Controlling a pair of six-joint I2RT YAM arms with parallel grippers.
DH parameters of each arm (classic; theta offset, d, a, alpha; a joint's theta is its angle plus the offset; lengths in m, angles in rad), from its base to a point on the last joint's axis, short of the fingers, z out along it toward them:
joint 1: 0 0.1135 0.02 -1.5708
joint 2: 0 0 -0.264 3.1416
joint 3: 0.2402 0 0.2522 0
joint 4: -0.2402 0 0.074 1.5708
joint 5: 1.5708 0 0 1.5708
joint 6: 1.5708 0.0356 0 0
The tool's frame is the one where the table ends.
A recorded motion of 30 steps. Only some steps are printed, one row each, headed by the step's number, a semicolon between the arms.
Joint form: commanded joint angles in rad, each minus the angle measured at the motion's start. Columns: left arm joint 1, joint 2, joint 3, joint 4, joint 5, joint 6; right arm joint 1, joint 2, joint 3, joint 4, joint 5, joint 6.
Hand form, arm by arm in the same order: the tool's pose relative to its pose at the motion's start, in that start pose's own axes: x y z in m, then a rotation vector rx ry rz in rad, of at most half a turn. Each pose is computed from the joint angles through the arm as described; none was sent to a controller.
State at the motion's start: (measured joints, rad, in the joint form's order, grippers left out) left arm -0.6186 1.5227 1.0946 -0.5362 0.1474 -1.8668; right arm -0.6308 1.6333 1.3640 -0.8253 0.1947 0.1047
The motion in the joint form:
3: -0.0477 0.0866 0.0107 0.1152 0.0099 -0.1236; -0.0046 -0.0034 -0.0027 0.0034 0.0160 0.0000
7: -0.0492 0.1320 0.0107 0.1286 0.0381 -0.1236; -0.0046 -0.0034 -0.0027 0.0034 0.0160 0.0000
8: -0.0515 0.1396 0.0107 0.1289 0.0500 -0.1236; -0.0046 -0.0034 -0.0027 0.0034 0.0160 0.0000
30: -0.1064 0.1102 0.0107 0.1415 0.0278 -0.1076; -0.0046 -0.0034 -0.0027 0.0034 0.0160 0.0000
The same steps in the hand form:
3: 0.0145 -0.0044 0.0275 0.0176 0.0470 -0.0794; 0.0000 -0.0022 -0.0003 0.0177 -0.0051 0.0048
7: 0.0133 -0.0016 0.0420 -0.0227 0.0623 -0.0826; 0.0000 -0.0022 -0.0003 0.0177 -0.0051 0.0048
8: 0.0139 -0.0005 0.0445 -0.0346 0.0718 -0.0818; 0.0000 -0.0022 -0.0003 0.0177 -0.0051 0.0048
30: 0.0332 0.0023 0.0368 -0.0050 0.0942 -0.0157; 0.0000 -0.0022 -0.0003 0.0177 -0.0051 0.0048

